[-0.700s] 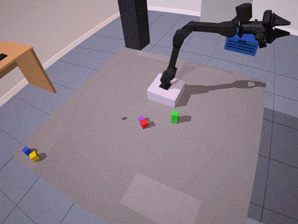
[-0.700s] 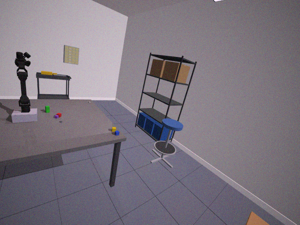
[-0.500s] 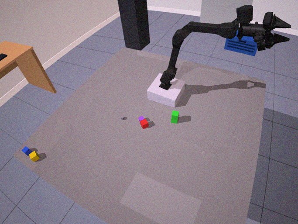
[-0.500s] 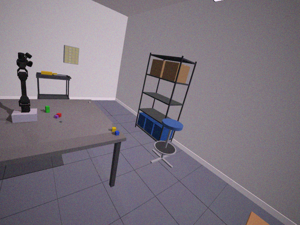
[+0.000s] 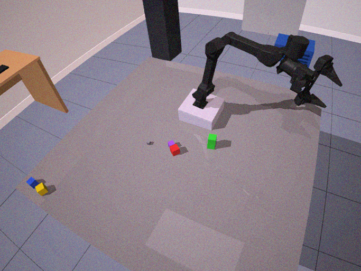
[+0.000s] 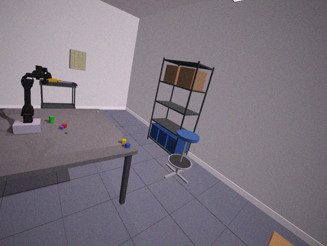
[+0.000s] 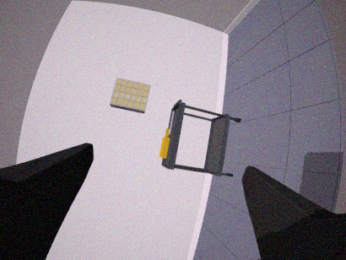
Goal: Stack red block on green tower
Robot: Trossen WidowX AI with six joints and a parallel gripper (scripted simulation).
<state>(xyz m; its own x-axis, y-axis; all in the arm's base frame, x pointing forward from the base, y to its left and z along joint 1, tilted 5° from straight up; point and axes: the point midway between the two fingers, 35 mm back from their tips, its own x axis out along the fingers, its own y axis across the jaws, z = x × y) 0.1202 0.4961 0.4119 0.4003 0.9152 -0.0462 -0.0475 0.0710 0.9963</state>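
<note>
My gripper tip is 17 cm short of the red block, 54 cm to the left of it and 42 cm above it. The rest, counted from my gripper tip: blue block (69 cm ahead, 105 cm to the right, 42 cm below); purple block (14 cm ahead, 57 cm to the right, 43 cm below); yellow block (68 cm ahead, 97 cm to the right, 42 cm below).
</note>
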